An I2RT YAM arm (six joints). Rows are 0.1 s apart.
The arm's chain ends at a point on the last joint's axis. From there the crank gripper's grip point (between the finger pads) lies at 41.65 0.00 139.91 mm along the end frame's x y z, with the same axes.
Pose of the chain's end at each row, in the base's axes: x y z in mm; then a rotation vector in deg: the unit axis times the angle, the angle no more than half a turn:
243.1 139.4 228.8 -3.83 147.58 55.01
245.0 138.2 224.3 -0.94 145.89 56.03
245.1 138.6 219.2 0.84 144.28 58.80
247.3 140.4 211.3 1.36 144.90 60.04
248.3 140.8 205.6 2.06 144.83 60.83
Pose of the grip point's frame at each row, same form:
252.4 232.5 116.7 -3.83 147.58 55.01
258.8 233.8 114.8 -0.94 145.89 56.03
260.8 238.6 114.0 0.84 144.28 58.80
260.7 241.8 107.1 1.36 144.90 60.04
261.5 243.3 102.5 2.06 144.83 60.83

